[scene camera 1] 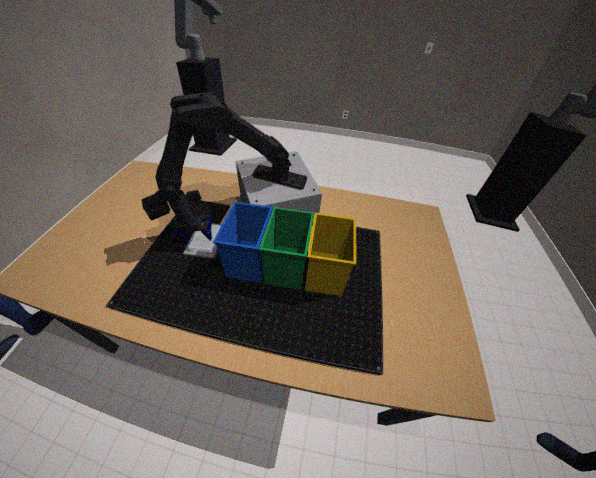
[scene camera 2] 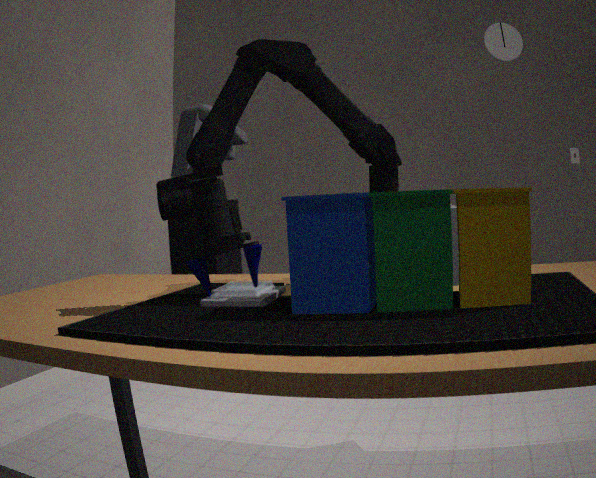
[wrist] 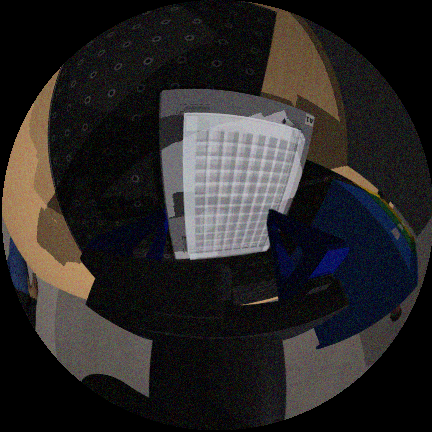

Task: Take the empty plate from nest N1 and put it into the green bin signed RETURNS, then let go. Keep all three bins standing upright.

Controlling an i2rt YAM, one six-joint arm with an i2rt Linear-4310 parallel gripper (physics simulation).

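Places are measured from the arm's base along level axes (x ahead, y left, z up), in metres.
Where they show: gripper, between the fingertips: point(scene camera 1: 200, 240) point(scene camera 2: 232, 292) point(wrist: 217, 214); arm's base, origin of its link: point(scene camera 1: 280, 177).
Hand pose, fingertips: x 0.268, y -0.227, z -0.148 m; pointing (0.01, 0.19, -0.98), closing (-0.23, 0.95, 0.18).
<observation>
Each offset is from my fingertips to the top centre of the thing. "spot": to the spot under its first point. Level surfaces: height alone.
The pale, grid-patterned plate {dy +0.013, dx -0.018, dz +0.010 m} point(scene camera 1: 202, 243) point(scene camera 2: 235, 289) point(wrist: 232, 190) lies flat in the grey nest {spot: dy -0.046, dx -0.081, dz -0.004 m} point(wrist: 175, 102), whose small N1 label shows at a corner in the wrist view. My gripper point(scene camera 1: 195, 234) point(scene camera 2: 232, 291) point(wrist: 217, 214) is low over the plate, with blue fingers wide apart. In the wrist view a gap shows between the left finger and the plate's edge. The right finger overlaps the opposite edge, and whether it touches is unclear. The green bin {dy +0.340, dx +0.005, dz +0.164 m} point(scene camera 1: 284, 272) point(scene camera 2: 414, 250) stands upright in the middle of the row. Its RETURNS sign is not readable.
The blue bin {dy +0.209, dx +0.018, dz +0.164 m} point(scene camera 1: 243, 262) point(scene camera 2: 330, 255) point(wrist: 350, 220) stands upright close beside the nest, between it and the green bin. The yellow bin {dy +0.471, dx -0.008, dz +0.164 m} point(scene camera 1: 327, 278) point(scene camera 2: 495, 250) stands upright at the row's other end. All stand on a black mat {dz -0.016 m} point(scene camera 1: 250, 320) point(scene camera 2: 250, 334).
</observation>
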